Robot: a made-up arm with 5 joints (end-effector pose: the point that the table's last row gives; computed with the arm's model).
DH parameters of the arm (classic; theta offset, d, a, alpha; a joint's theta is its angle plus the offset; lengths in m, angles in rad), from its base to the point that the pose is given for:
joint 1: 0 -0.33 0.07 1.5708
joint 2: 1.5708 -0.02 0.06 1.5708
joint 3: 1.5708 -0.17 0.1 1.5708
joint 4: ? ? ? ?
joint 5: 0 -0.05 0.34 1.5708
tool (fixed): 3.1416 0.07 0 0
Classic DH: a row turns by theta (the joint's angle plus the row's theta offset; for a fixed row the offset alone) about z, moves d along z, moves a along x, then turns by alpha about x.
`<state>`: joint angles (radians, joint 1 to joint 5).
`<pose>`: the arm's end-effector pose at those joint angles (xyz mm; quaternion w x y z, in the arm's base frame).
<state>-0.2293 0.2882 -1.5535 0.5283 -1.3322</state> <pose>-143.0 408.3 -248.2 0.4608 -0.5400 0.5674 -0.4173</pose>
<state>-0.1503 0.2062 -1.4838 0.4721 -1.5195</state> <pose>-110.0 377.1 -222.9 0.4408 -0.5143 0.6030 -0.4213</pose>
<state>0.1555 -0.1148 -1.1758 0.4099 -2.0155</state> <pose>-15.8 277.0 -158.8 0.3216 -0.5117 0.7299 -0.3193</pose>
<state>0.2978 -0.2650 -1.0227 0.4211 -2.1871</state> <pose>19.0 249.6 -164.0 0.2326 -0.5430 0.7651 -0.2563</pose>
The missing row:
joint 4: -1.5708 0 0.07 -1.5708
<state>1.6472 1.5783 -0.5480 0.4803 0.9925</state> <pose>270.0 140.2 -801.6 0.1157 0.4290 -0.8305 0.3358</pose>
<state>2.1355 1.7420 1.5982 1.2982 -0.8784</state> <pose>34.8 464.1 -562.6 0.4227 -0.4230 0.5297 -0.6015</pose>
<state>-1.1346 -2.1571 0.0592 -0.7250 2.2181</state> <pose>-112.9 61.5 -121.7 0.8861 -0.2670 0.1488 -0.3483</pose>
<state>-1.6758 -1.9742 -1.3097 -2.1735 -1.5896</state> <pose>271.5 -407.0 -316.7 0.1710 -0.0763 -0.6235 0.7591</pose>
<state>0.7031 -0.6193 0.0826 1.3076 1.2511</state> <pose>-61.0 -413.5 -383.4 0.5853 0.5704 -0.0786 0.5708</pose>
